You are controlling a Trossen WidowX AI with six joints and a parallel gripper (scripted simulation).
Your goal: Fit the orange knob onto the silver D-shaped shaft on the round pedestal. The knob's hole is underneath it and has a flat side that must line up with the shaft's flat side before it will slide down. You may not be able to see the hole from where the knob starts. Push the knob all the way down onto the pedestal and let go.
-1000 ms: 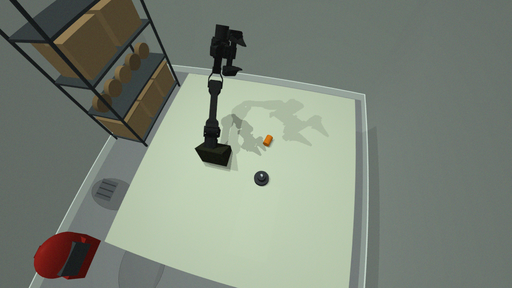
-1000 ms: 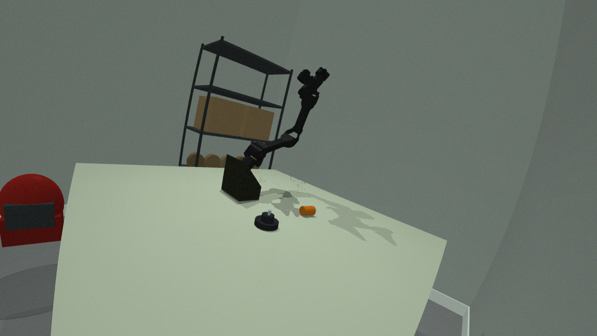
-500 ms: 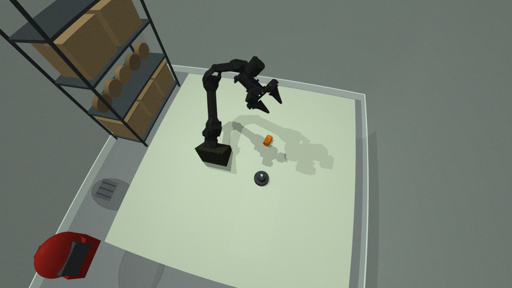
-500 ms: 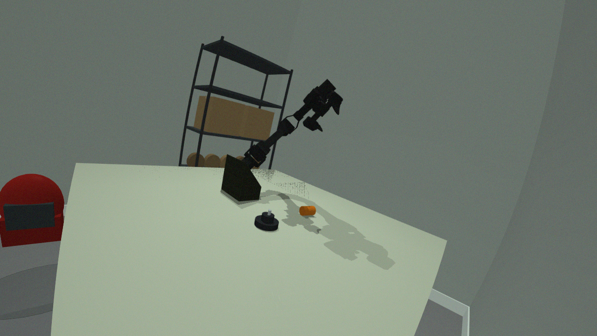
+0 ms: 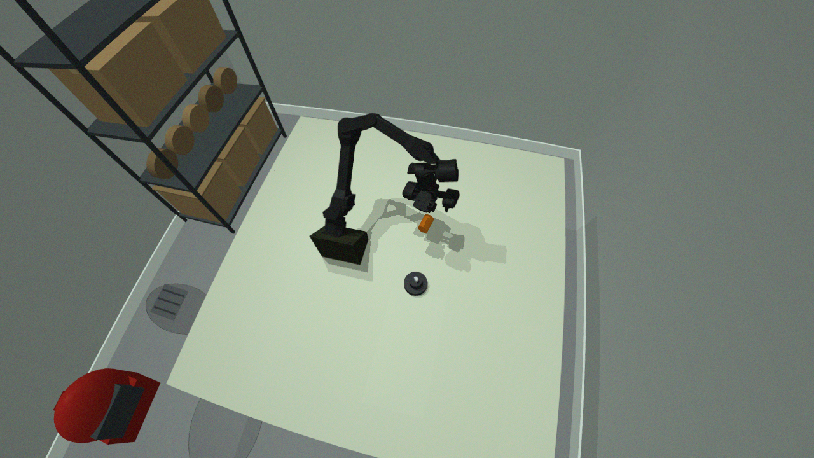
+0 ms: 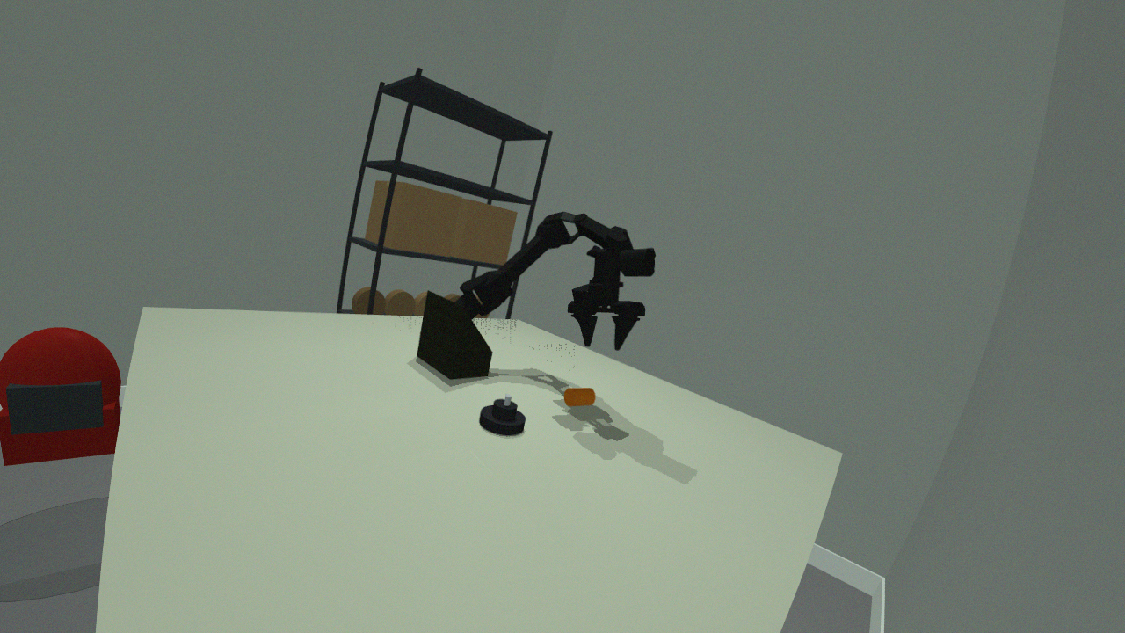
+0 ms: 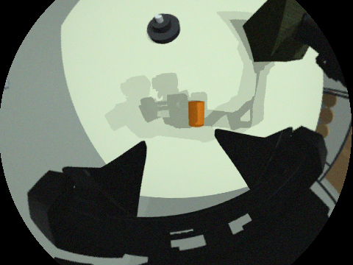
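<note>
Now: gripper tip 130 mm above the orange knob, 30 mm past it and 10 mm to the left of it. Round my gripper tip: round black pedestal: 230 mm to the right, 120 mm below, 10 mm behind.
</note>
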